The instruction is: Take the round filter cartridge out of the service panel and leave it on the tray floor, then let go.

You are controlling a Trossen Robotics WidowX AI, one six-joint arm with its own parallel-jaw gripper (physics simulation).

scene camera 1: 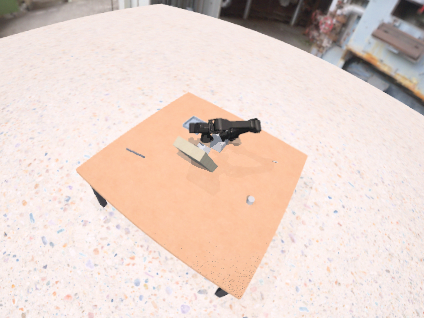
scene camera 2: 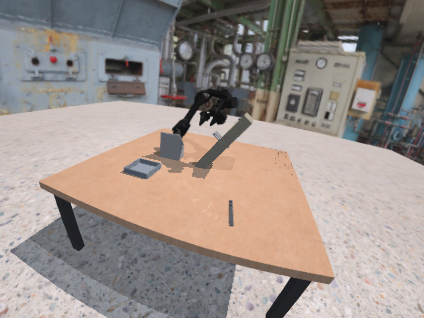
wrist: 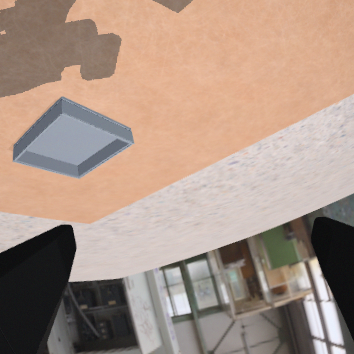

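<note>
My gripper point(scene camera 2: 210, 121) point(wrist: 196, 235) is open, with nothing between its fingers. It hangs in the air near the upper part of the tilted service panel point(scene camera 1: 190, 151) point(scene camera 2: 222, 145). A small light grey part point(scene camera 1: 203, 147) point(scene camera 2: 217, 135) shows at the panel's face; I cannot tell whether it is the round filter cartridge. The panel's front is mostly hidden in both scene views. The square grey-blue tray point(scene camera 1: 193, 121) point(scene camera 2: 142, 168) point(wrist: 65, 140) lies on the table, and its visible floor is empty. The panel does not show in the wrist view.
An upright grey plate point(scene camera 1: 218, 142) point(scene camera 2: 171, 145) stands near the arm's base. A dark thin bar point(scene camera 1: 135, 153) point(scene camera 2: 231, 213) lies on the table point(scene camera 1: 145, 200) point(scene camera 2: 175, 215). A short grey cylinder point(scene camera 1: 250, 200) stands apart from the panel. A tiny pale piece point(scene camera 1: 274, 161) lies near the table's edge.
</note>
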